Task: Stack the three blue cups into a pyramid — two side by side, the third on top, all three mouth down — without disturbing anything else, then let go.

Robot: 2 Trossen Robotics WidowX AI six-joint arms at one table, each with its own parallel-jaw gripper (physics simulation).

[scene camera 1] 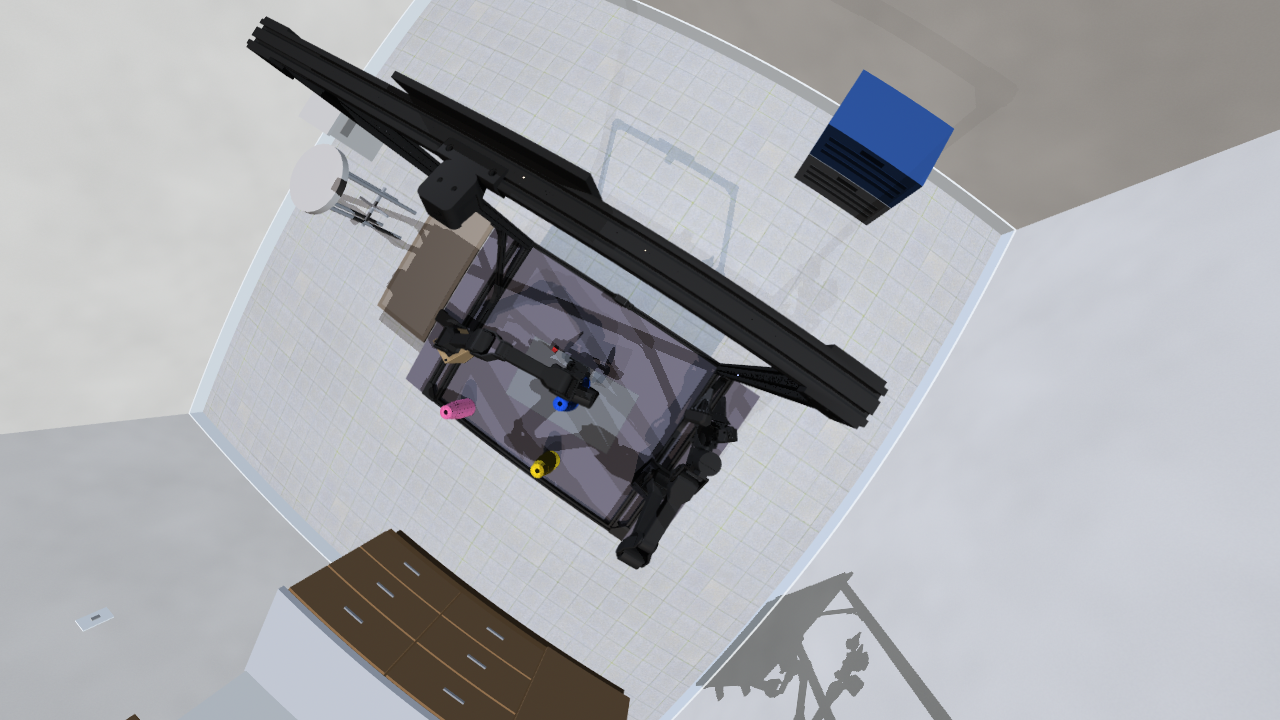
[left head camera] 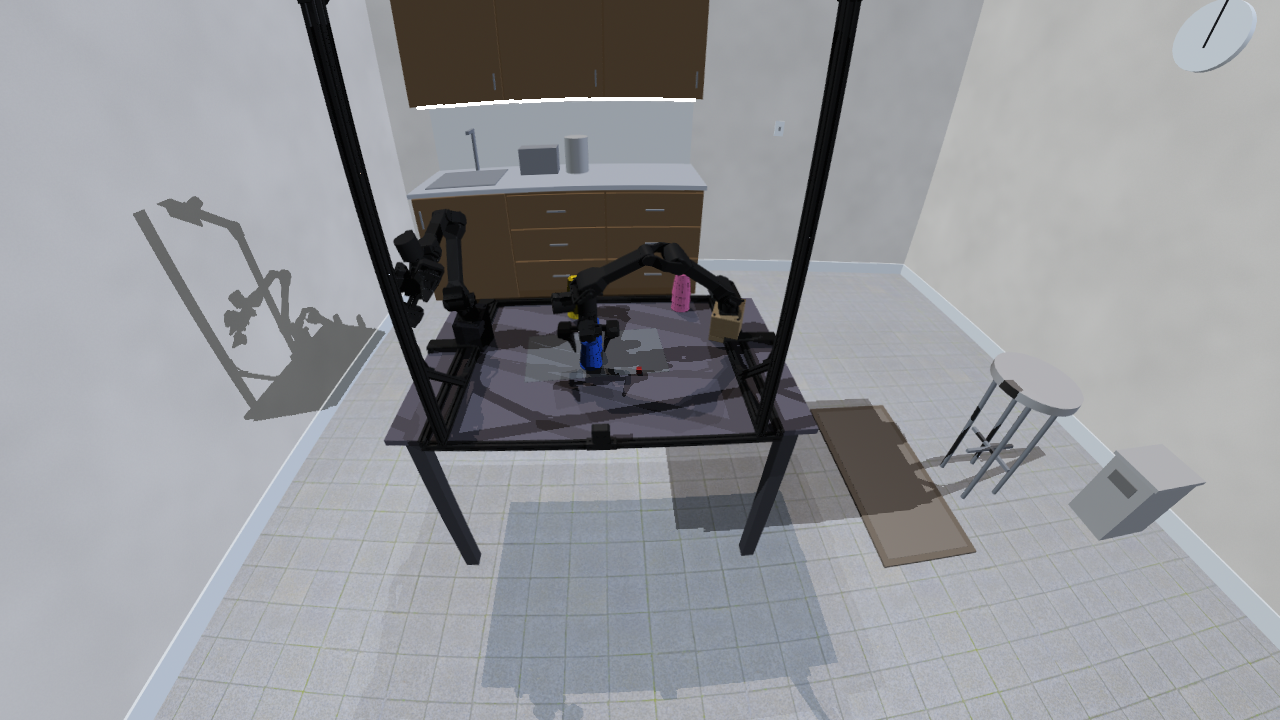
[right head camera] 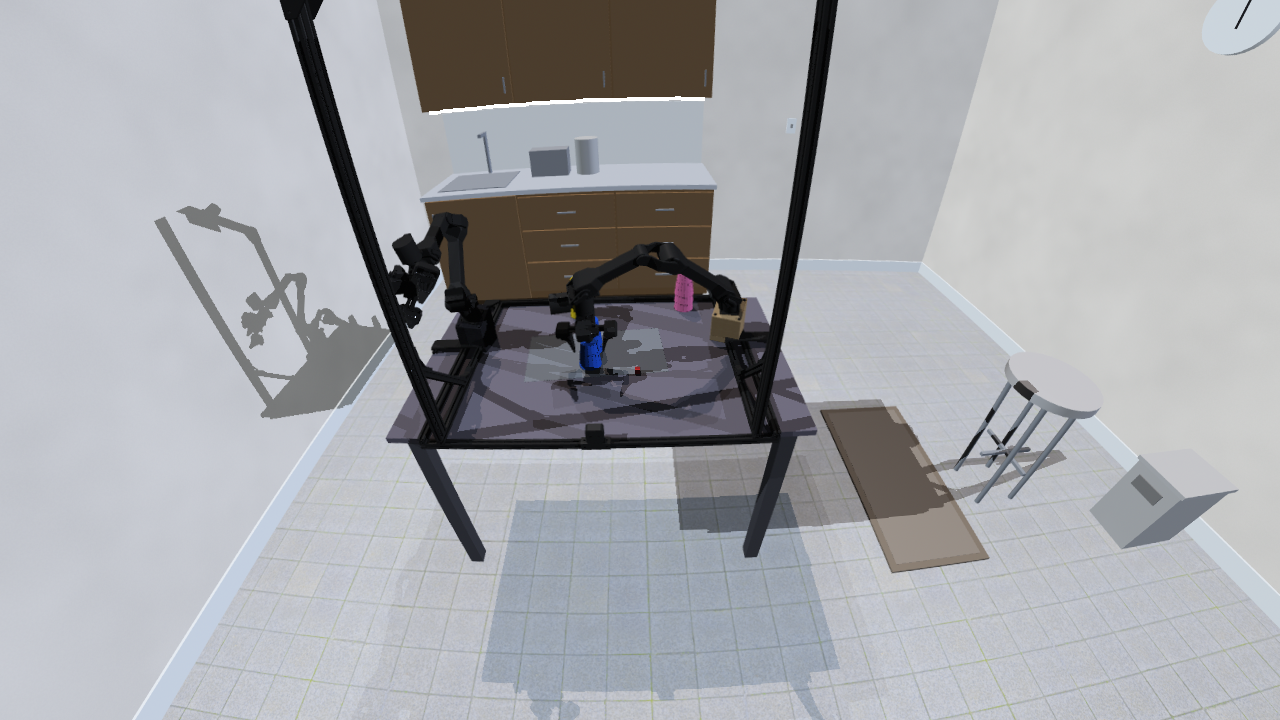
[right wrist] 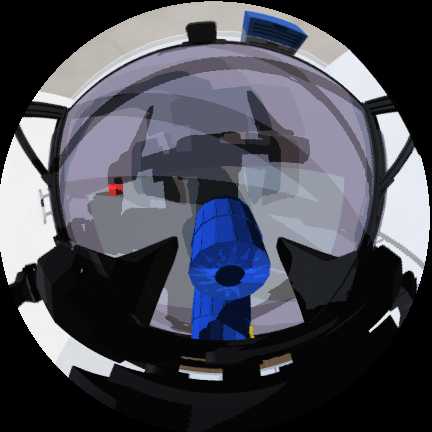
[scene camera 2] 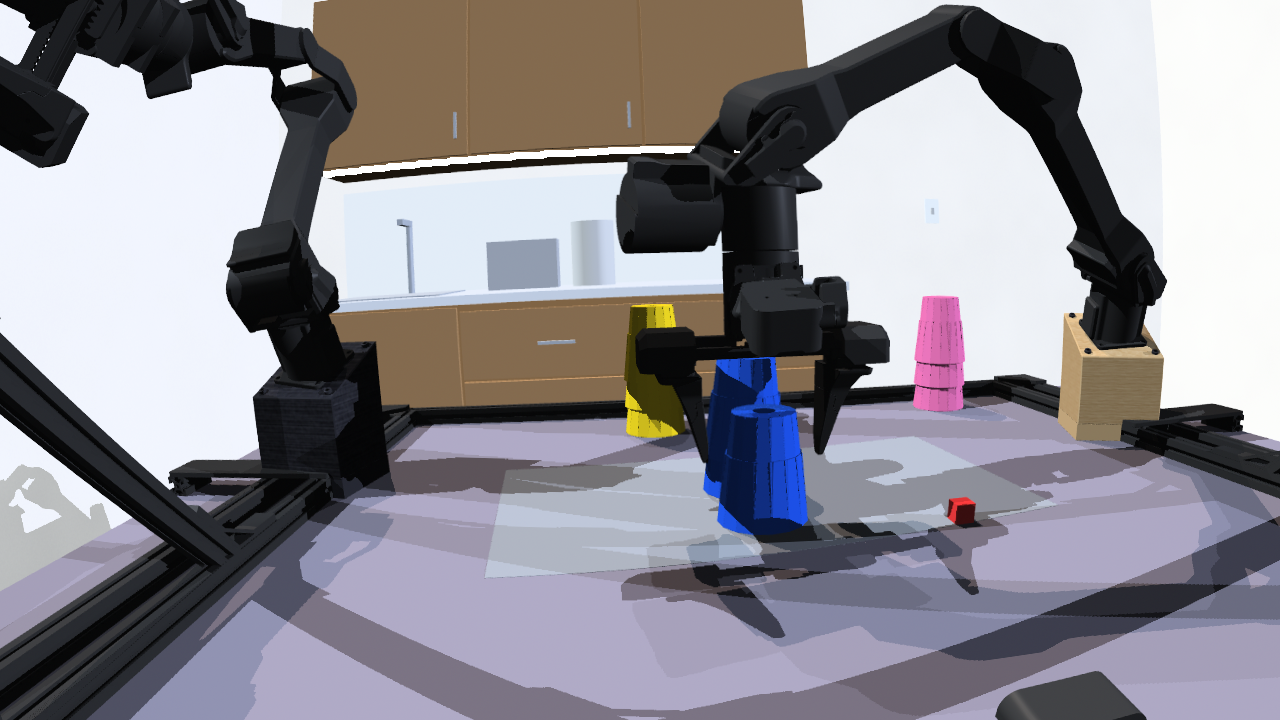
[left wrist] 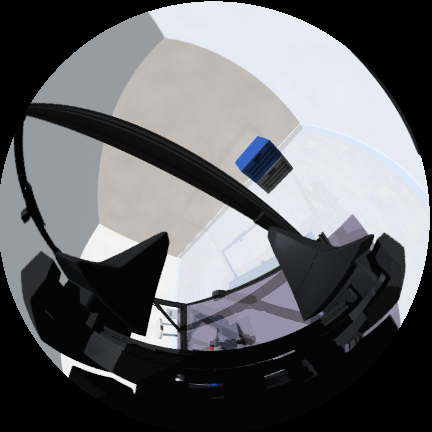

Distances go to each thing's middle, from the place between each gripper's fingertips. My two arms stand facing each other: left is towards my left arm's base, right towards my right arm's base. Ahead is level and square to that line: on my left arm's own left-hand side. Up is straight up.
My right gripper is now 60 mm short of the pale mat (scene camera 2: 565,520), 10 mm to the left of it and 50 mm above it.
My left gripper is now 400 mm to the left of the pale mat, 350 mm above it and 310 mm short of it.
